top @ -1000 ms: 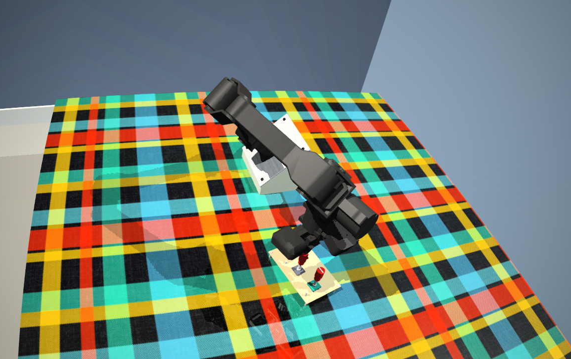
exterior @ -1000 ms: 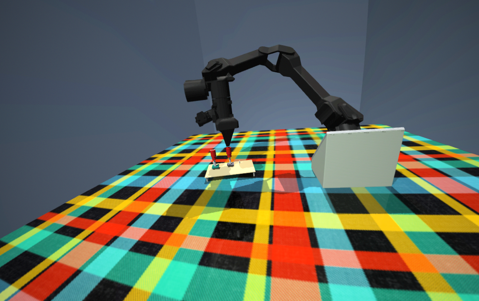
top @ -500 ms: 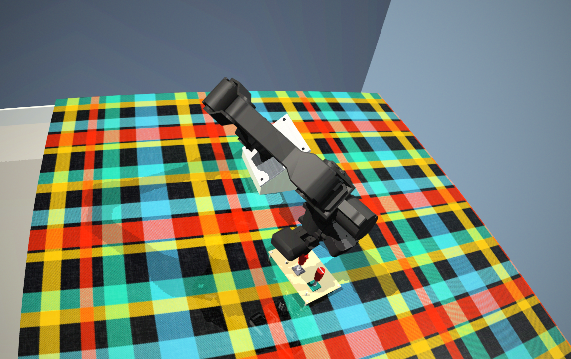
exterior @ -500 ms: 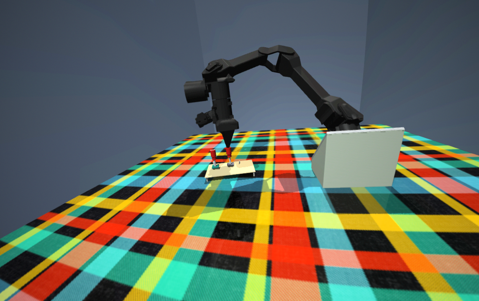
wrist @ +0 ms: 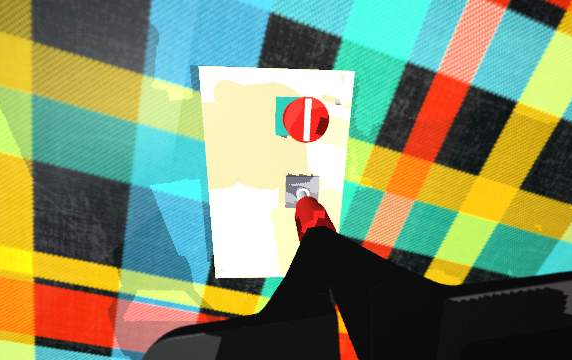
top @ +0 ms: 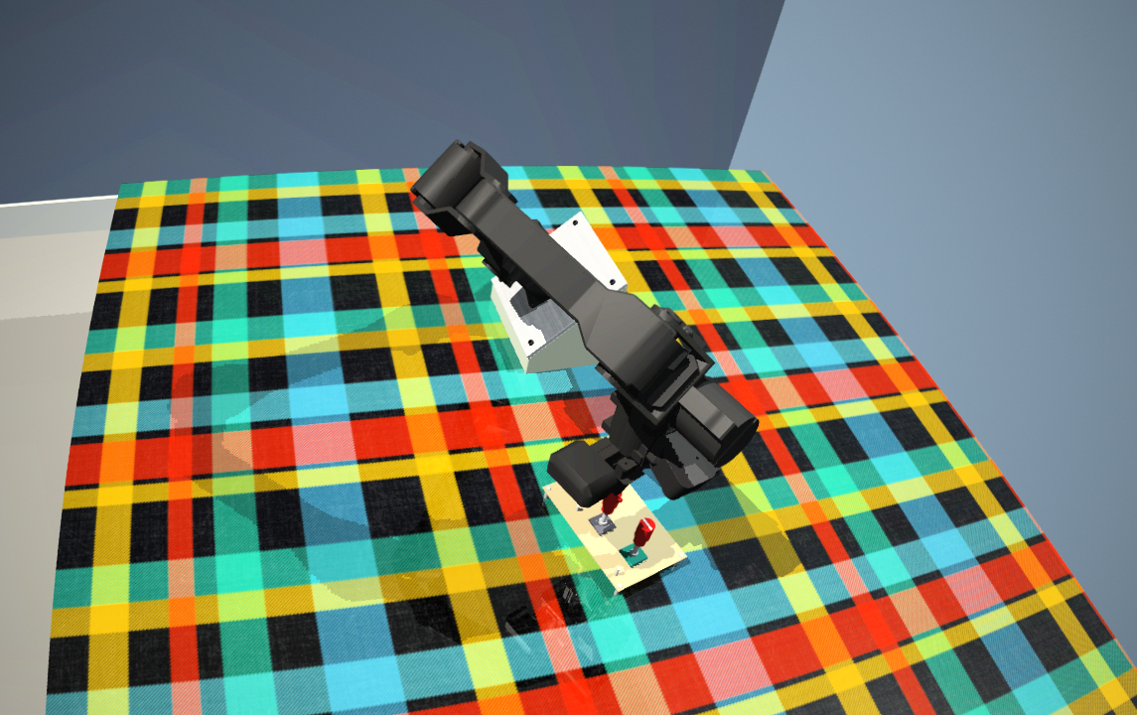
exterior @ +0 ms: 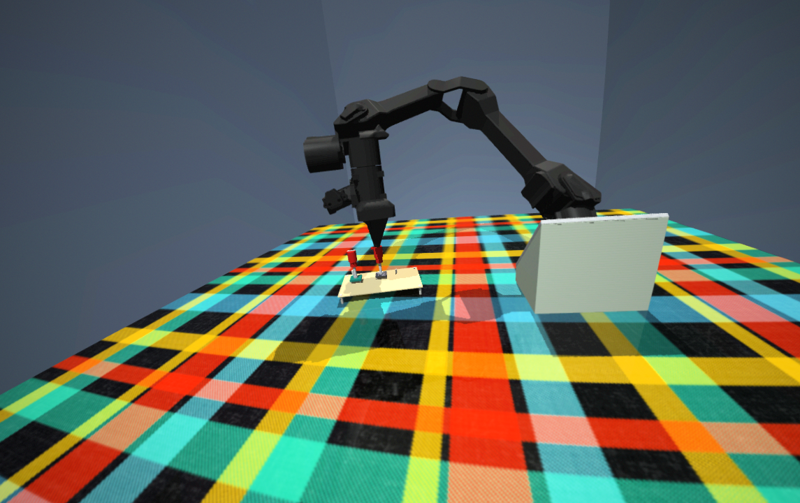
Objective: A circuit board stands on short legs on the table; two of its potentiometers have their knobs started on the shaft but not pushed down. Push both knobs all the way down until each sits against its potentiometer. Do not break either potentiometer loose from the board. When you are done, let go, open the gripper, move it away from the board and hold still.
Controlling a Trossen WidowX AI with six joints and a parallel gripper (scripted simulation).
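The knob lies 50 mm ahead of my gripper tip, 20 mm to the left of it and 10 mm below it.
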